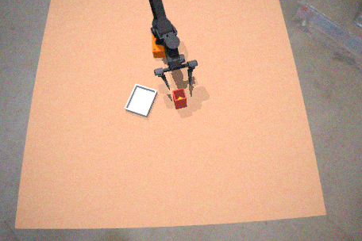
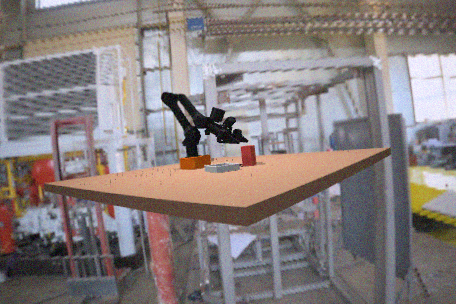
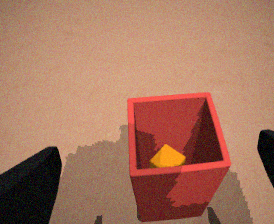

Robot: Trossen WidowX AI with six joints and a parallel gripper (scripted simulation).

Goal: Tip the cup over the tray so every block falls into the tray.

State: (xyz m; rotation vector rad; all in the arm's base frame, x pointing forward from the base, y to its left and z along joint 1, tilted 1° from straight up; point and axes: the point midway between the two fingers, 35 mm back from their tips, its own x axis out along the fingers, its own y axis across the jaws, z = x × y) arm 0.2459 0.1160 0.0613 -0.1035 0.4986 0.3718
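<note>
My gripper tip is now 30 mm short of the yellow block and 70 mm above it. The rest, counted from my gripper tip: red square cup: 20 mm ahead, 90 mm below.
</note>
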